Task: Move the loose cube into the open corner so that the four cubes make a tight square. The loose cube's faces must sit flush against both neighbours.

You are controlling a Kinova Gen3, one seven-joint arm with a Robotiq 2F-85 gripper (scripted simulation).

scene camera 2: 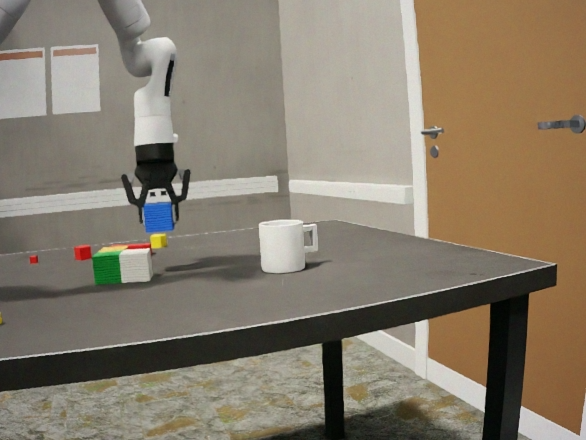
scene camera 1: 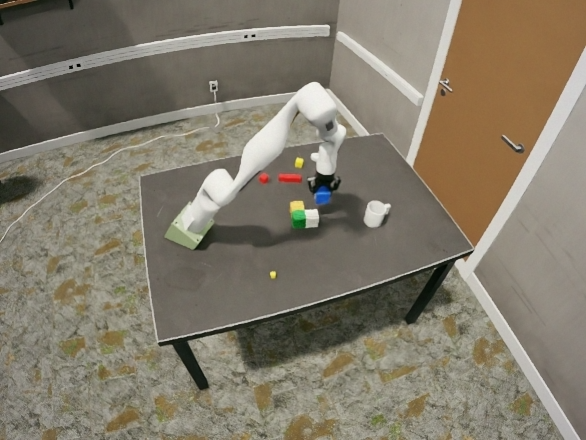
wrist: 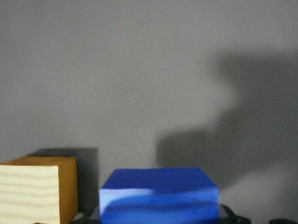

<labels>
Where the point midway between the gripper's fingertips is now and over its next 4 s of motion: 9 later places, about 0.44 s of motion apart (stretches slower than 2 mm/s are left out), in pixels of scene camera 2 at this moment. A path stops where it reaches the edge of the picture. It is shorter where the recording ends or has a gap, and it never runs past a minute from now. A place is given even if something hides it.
The gripper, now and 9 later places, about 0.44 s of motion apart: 160, 225; 160, 227; 161, 233; 162, 242; 163, 252; 164, 259; 164, 264; 163, 264; 163, 262; 162, 257
</labels>
